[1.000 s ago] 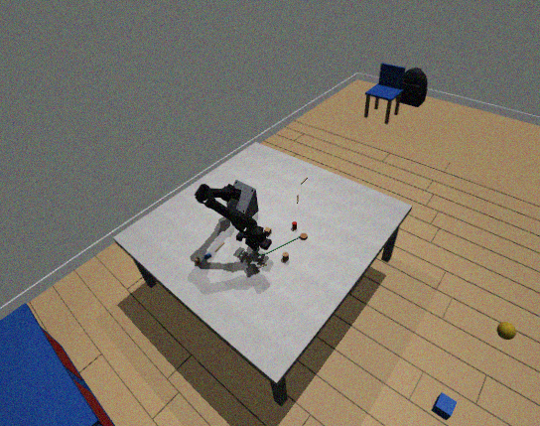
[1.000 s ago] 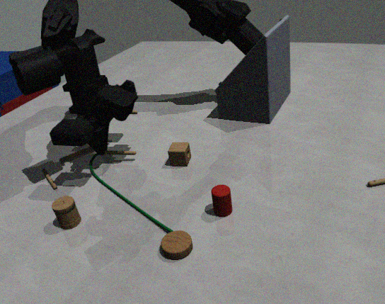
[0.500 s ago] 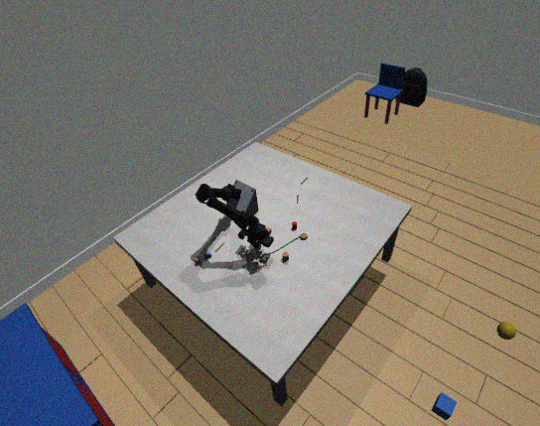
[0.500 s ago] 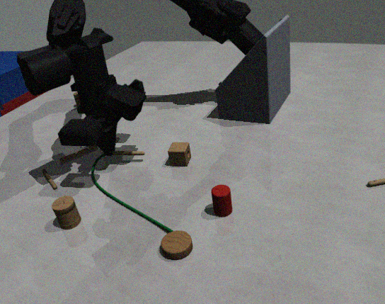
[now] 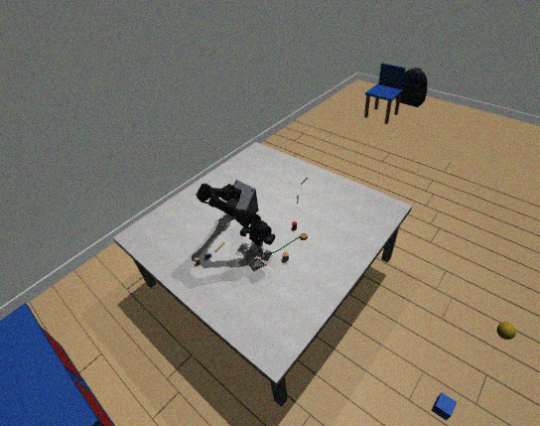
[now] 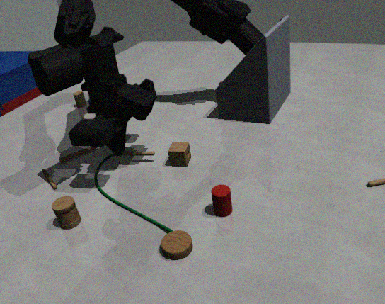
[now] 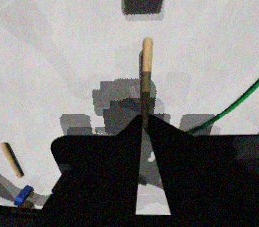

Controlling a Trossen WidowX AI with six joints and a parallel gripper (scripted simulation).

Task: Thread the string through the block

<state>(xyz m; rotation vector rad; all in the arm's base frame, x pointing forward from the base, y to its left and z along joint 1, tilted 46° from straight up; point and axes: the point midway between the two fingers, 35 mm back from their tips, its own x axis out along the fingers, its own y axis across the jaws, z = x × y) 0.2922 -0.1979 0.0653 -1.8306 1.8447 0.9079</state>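
Now: gripper tip 2 cm past the wooden block and 11 cm to the right of it. The rest, counted from my gripper tip: red cylinder (9 cm ahead, 23 cm to the left); then blue piece (19 cm behind, 21 cm to the right); then round wooden button (17 cm ahead, 19 cm to the left, 1 cm below).
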